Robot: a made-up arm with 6 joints. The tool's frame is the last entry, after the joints. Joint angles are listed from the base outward.
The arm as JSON. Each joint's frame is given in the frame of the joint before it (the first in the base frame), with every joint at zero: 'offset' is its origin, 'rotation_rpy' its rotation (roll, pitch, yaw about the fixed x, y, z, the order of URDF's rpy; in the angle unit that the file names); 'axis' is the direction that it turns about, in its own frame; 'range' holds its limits. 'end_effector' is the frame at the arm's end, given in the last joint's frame.
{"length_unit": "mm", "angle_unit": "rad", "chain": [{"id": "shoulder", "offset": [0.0, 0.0, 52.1], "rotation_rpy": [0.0, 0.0, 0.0], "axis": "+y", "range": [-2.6, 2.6]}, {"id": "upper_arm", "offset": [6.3, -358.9, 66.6], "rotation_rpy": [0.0, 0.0, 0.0], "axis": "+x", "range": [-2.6, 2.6]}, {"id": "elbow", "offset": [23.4, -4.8, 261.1], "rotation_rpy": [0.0, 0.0, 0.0], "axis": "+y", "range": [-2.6, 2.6]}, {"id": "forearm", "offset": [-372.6, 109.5, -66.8], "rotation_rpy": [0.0, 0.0, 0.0], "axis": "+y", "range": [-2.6, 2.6]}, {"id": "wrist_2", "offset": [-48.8, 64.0, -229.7], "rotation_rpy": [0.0, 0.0, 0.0], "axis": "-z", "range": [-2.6, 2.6]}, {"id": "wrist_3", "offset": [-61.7, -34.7, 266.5], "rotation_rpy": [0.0, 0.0, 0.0], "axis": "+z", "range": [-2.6, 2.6]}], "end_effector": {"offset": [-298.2, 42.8, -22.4], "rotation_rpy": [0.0, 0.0, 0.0]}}
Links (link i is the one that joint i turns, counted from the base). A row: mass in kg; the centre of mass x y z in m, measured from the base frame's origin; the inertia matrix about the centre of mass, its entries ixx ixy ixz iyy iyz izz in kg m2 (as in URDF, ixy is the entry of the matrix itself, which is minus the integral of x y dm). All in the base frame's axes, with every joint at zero. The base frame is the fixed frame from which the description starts. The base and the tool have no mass.
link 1: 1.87; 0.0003 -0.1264 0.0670; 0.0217 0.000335 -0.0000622 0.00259 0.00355 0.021
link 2: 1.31; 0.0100 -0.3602 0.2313; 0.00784 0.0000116 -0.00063 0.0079 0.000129 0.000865
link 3: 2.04; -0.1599 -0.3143 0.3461; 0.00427 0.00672 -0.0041 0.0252 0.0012 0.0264
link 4: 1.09; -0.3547 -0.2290 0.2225; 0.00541 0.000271 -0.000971 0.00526 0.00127 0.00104
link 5: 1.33; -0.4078 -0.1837 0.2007; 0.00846 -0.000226 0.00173 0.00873 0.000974 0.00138
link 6: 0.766; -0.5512 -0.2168 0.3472; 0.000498 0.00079 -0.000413 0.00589 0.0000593 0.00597
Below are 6 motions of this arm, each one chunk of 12 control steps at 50 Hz.
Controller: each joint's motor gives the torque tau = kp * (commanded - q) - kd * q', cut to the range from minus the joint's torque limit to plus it. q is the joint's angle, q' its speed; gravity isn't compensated. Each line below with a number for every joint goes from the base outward.
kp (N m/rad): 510 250 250 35 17 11
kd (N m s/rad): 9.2 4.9 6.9 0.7 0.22 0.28
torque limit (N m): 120 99 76 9.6 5.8 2.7
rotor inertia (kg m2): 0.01 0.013 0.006 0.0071 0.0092 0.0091
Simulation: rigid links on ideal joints. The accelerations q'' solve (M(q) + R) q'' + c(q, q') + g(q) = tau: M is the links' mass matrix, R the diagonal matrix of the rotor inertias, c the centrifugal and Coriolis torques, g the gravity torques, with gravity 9.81 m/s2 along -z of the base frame. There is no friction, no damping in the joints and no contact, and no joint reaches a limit. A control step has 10 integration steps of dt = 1/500 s. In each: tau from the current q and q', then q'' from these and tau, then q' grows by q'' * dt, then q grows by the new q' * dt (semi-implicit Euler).
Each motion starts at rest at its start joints. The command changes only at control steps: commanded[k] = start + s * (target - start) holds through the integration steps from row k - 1 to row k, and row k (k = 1, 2, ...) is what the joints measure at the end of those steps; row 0 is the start. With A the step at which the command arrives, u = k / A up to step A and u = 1 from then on. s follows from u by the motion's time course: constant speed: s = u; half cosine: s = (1 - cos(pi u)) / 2; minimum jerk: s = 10 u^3 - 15 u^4 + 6 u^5; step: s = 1 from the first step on.
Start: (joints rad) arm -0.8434 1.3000 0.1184 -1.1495 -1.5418 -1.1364
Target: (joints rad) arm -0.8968 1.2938 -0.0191 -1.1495 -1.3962 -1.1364
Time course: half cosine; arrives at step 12
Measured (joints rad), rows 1 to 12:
1: -0.8480 1.3019 0.1180 -1.1462 -1.5398 -1.1382
2: -0.8583 1.3076 0.1162 -1.1357 -1.5334 -1.1393
3: -0.8715 1.3161 0.1123 -1.1190 -1.5223 -1.1361
4: -0.8856 1.3249 0.1060 -1.0991 -1.5079 -1.1276
5: -0.8990 1.3320 0.0971 -1.0793 -1.4922 -1.1152
6: -0.9109 1.3358 0.0855 -1.0626 -1.4768 -1.1010
7: -0.9205 1.3360 0.0711 -1.0509 -1.4624 -1.0873
8: -0.9275 1.3328 0.0544 -1.0449 -1.4484 -1.0763
9: -0.9322 1.3273 0.0360 -1.0448 -1.4340 -1.0695
10: -0.9347 1.3205 0.0171 -1.0498 -1.4183 -1.0679
11: -0.9353 1.3136 -0.0009 -1.0587 -1.4015 -1.0716
12: -0.9345 1.3077 -0.0164 -1.0701 -1.3846 -1.0801

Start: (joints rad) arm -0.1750 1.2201 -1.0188 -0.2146 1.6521 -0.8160
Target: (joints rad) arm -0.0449 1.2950 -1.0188 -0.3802 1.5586 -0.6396
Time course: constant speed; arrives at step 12
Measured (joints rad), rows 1 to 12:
1: -0.1726 1.2183 -1.0172 -0.2153 1.6502 -0.8201
2: -0.1662 1.2161 -1.0138 -0.2162 1.6440 -0.8275
3: -0.1570 1.2168 -1.0103 -0.2170 1.6341 -0.8317
4: -0.1465 1.2212 -1.0077 -0.2195 1.6235 -0.8284
5: -0.1355 1.2286 -1.0061 -0.2266 1.6143 -0.8165
6: -0.1241 1.2375 -1.0056 -0.2394 1.6074 -0.7975
7: -0.1125 1.2469 -1.0060 -0.2579 1.6020 -0.7747
8: -0.1010 1.2558 -1.0073 -0.2802 1.5967 -0.7514
9: -0.0894 1.2640 -1.0095 -0.3041 1.5900 -0.7299
10: -0.0777 1.2712 -1.0123 -0.3272 1.5815 -0.7111
11: -0.0660 1.2777 -1.0154 -0.3482 1.5713 -0.6946
12: -0.0543 1.2836 -1.0186 -0.3663 1.5602 -0.6794

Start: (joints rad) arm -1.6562 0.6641 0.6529 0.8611 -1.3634 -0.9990
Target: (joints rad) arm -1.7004 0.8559 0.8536 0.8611 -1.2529 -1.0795
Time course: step
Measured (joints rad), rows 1 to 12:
1: -1.6794 0.6618 0.6964 0.8173 -1.3758 -1.0137
2: -1.7136 0.6721 0.7535 0.7749 -1.3460 -1.0430
3: -1.7378 0.7012 0.7865 0.7706 -1.2594 -1.0803
4: -1.7510 0.7436 0.8009 0.7845 -1.1559 -1.1254
5: -1.7574 0.7914 0.8092 0.7966 -1.0786 -1.1756
6: -1.7596 0.8384 0.8168 0.8027 -1.0509 -1.2204
7: -1.7594 0.8801 0.8245 0.8073 -1.0747 -1.2446
8: -1.7581 0.9139 0.8317 0.8145 -1.1349 -1.2351
9: -1.7564 0.9390 0.8379 0.8254 -1.2094 -1.1884
10: -1.7545 0.9554 0.8426 0.8385 -1.2787 -1.1125
11: -1.7525 0.9636 0.8453 0.8520 -1.3323 -1.0242
12: -1.7505 0.9643 0.8459 0.8636 -1.3680 -0.9429

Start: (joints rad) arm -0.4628 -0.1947 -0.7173 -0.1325 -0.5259 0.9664
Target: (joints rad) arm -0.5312 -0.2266 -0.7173 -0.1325 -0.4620 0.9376
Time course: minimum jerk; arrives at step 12
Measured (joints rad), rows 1 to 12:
1: -0.4676 -0.1968 -0.7172 -0.1245 -0.5214 0.9654
2: -0.4756 -0.2024 -0.7179 -0.1072 -0.5075 0.9608
3: -0.4832 -0.2100 -0.7192 -0.0882 -0.4863 0.9509
4: -0.4906 -0.2175 -0.7200 -0.0735 -0.4628 0.9357
5: -0.4989 -0.2235 -0.7196 -0.0657 -0.4406 0.9171
6: -0.5087 -0.2279 -0.7180 -0.0646 -0.4211 0.8979
7: -0.5193 -0.2311 -0.7159 -0.0679 -0.4037 0.8804
8: -0.5298 -0.2339 -0.7144 -0.0733 -0.3876 0.8661
9: -0.5389 -0.2367 -0.7140 -0.0787 -0.3728 0.8549
10: -0.5458 -0.2394 -0.7150 -0.0834 -0.3603 0.8465
11: -0.5499 -0.2417 -0.7173 -0.0872 -0.3515 0.8403
12: -0.5515 -0.2431 -0.7202 -0.0906 -0.3477 0.8361

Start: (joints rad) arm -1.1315 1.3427 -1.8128 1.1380 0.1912 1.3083
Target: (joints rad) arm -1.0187 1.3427 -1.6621 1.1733 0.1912 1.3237
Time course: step
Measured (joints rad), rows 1 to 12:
1: -1.0710 1.3737 -1.7713 1.0957 0.1657 1.3358
2: -1.0220 1.3736 -1.7294 1.0758 0.1586 1.3528
3: -1.0104 1.3449 -1.7003 1.0910 0.1717 1.3487
4: -1.0120 1.3174 -1.6712 1.1215 0.1832 1.3331
5: -1.0169 1.3019 -1.6403 1.1608 0.1878 1.3116
6: -1.0233 1.2990 -1.6102 1.2065 0.1899 1.2893
7: -1.0301 1.3057 -1.5833 1.2543 0.1943 1.2705
8: -1.0360 1.3176 -1.5610 1.2991 0.2030 1.2572
9: -1.0403 1.3304 -1.5444 1.3360 0.2148 1.2490
10: -1.0427 1.3408 -1.5338 1.3617 0.2266 1.2443
11: -1.0434 1.3468 -1.5293 1.3743 0.2349 1.2417
12: -1.0428 1.3482 -1.5304 1.3728 0.2377 1.2408

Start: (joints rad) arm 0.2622 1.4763 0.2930 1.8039 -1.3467 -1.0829
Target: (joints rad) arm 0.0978 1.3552 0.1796 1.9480 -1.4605 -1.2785
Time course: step
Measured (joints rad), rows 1 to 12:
1: 0.2022 1.4291 0.2998 1.8822 -1.3514 -1.0782
2: 0.1309 1.3857 0.2897 1.9958 -1.3734 -1.1276
3: 0.0933 1.3806 0.2534 2.0666 -1.4180 -1.2240
4: 0.0764 1.3973 0.2074 2.0831 -1.4723 -1.3145
5: 0.0645 1.4169 0.1682 2.0551 -1.5175 -1.3616
6: 0.0530 1.4307 0.1420 1.9961 -1.5437 -1.3564
7: 0.0432 1.4379 0.1283 1.9226 -1.5513 -1.3105
8: 0.0370 1.4403 0.1233 1.8532 -1.5471 -1.2448
9: 0.0352 1.4398 0.1229 1.8043 -1.5393 -1.1801
10: 0.0371 1.4372 0.1246 1.7854 -1.5342 -1.1321
11: 0.0420 1.4331 0.1276 1.7962 -1.5347 -1.1079
12: 0.0487 1.4279 0.1324 1.8291 -1.5390 -1.1069

